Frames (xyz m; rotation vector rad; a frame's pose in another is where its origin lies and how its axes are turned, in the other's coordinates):
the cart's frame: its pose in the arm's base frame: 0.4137 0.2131 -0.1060 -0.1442 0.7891 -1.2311
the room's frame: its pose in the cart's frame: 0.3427 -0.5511 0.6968 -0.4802 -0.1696 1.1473
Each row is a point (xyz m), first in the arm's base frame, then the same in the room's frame.
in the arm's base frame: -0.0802 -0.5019 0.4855
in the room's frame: -0.3318 0.0611 -0.4002
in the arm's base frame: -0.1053 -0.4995 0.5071
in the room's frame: -0.3647 0.0639 -0.4032
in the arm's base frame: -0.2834 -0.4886 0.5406
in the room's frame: -0.5116 0.0908 -0.5065
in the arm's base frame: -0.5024 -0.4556 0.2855
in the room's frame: -0.4771 0.1750 -0.8318
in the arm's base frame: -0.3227 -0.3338 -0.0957
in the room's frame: -0.0770 0.3163 -0.9431
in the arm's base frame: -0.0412 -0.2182 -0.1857
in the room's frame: 0.1818 0.4090 -0.7845
